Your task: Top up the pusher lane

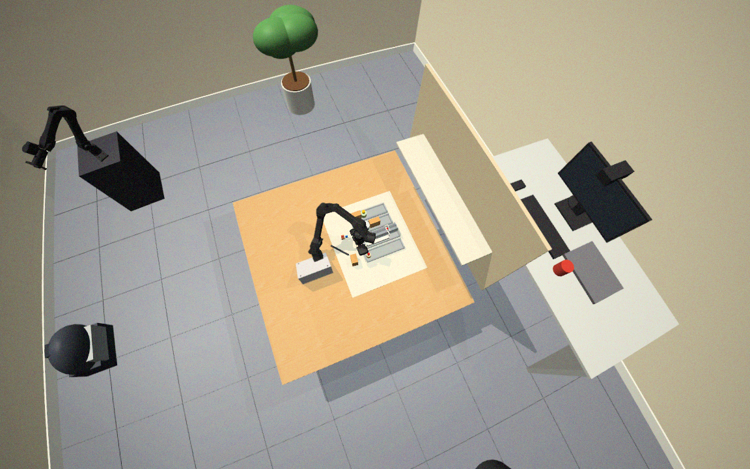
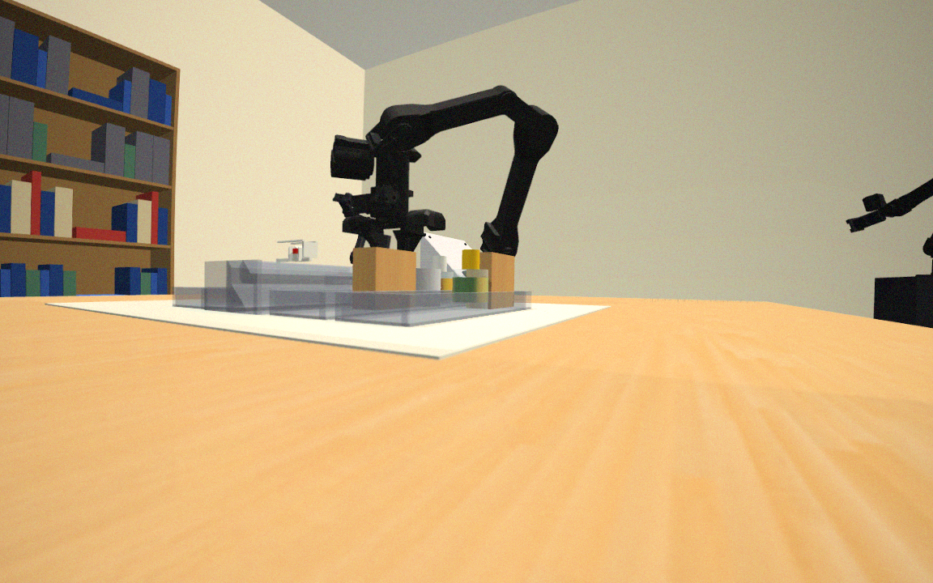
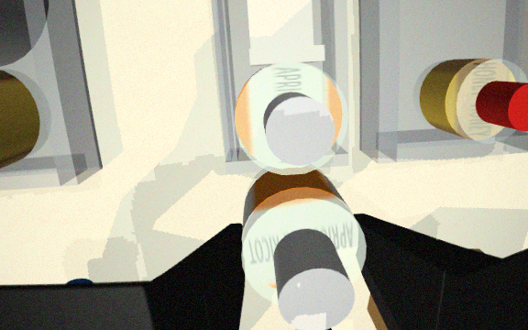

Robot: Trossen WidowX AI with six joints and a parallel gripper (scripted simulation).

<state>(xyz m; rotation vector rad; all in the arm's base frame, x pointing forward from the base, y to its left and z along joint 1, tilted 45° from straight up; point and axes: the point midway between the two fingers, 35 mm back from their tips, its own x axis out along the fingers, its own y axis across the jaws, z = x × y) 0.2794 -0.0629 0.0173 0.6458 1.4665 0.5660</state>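
The grey lane rack is 18 cm ahead of my gripper tip, 3 cm below it and 2 cm to the left of it.
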